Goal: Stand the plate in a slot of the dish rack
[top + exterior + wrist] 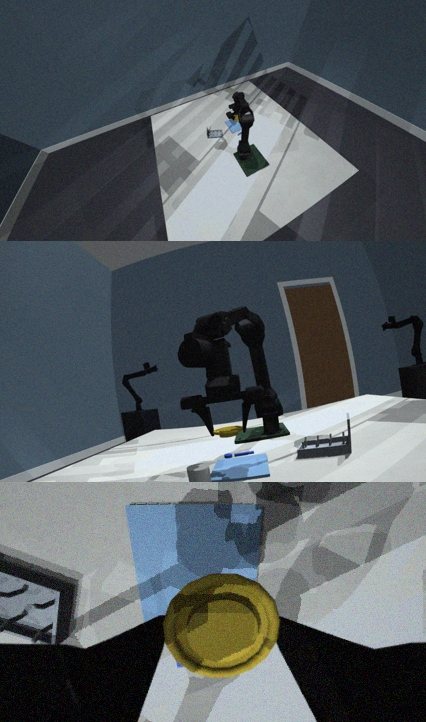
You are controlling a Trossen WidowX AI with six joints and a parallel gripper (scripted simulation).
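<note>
Right now my gripper tip is 5 cm past the grey dish rack, 22 cm to the right of it and 7 cm above it. Also, from my gripper tip: blue mat 2 cm to the left, 9 cm below; yellow plate 1 cm above.
</note>
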